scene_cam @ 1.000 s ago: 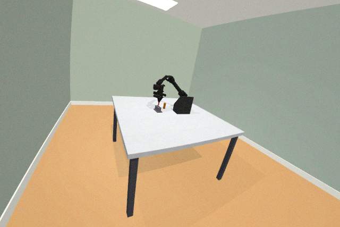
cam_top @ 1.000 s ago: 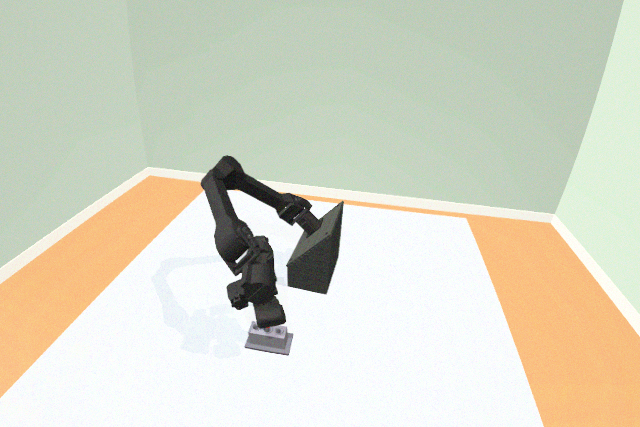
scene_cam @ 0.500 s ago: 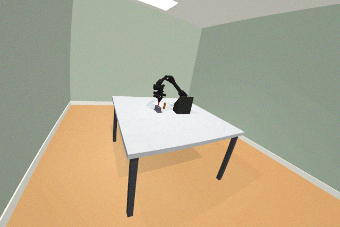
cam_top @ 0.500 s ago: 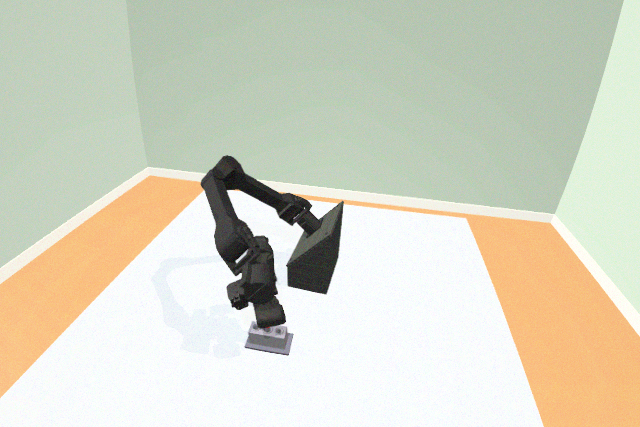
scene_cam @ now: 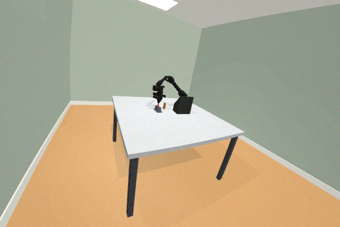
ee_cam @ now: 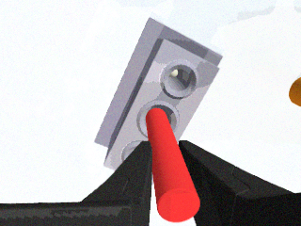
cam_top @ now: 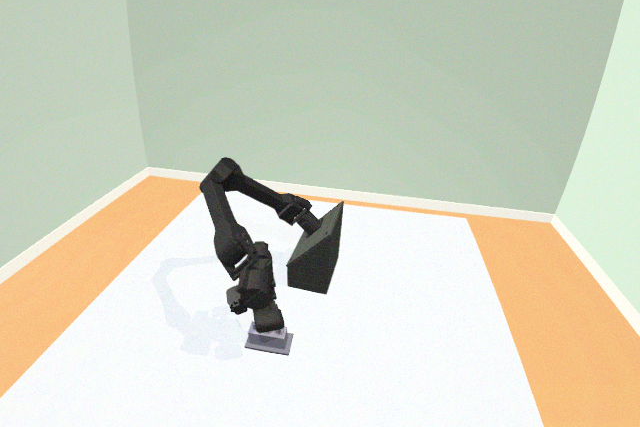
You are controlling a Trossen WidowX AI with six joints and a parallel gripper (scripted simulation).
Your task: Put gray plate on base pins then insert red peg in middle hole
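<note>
Right now the red peg is right at my gripper tip. Also, from my gripper tip: orange cylinder 130 mm behind, 70 mm to the right, 60 mm below; gray plate 50 mm below; gray base 10 mm behind, 90 mm below.
</note>
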